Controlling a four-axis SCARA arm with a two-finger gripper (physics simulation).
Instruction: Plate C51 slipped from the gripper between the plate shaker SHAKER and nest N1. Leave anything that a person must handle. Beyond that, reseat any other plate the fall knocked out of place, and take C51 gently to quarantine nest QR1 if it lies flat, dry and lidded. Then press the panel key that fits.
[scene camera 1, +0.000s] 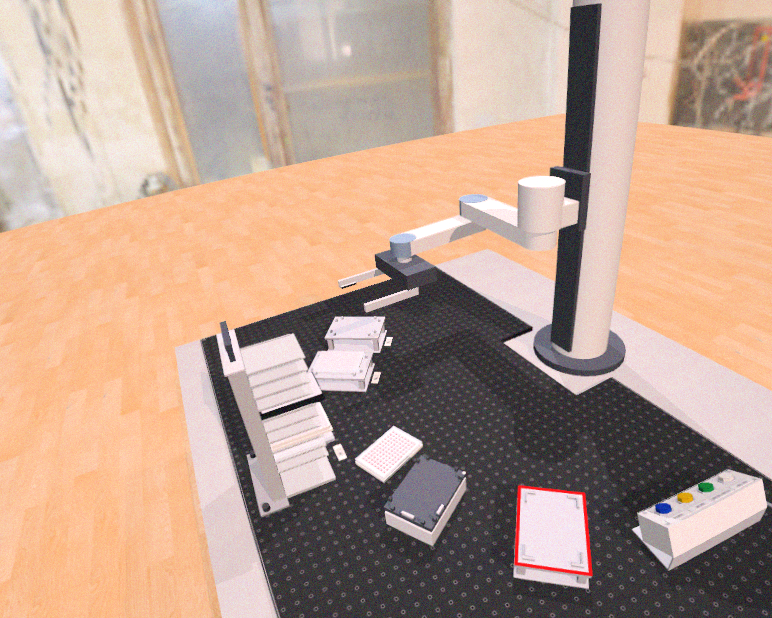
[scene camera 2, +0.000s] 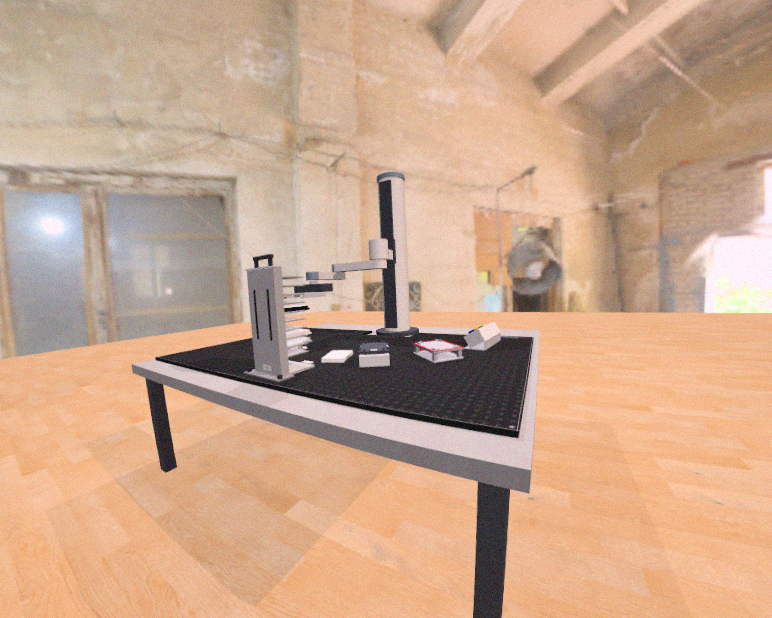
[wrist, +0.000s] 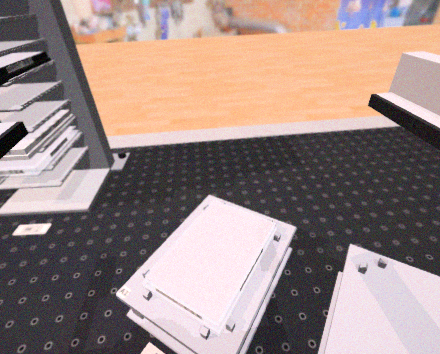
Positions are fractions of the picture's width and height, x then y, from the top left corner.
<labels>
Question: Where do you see a grey shaker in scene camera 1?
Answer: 0.55, 0.82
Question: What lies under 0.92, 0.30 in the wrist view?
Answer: My gripper.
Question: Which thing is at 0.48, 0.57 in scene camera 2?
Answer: A grey shaker.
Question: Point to a button box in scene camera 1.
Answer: At 0.89, 0.85
</labels>
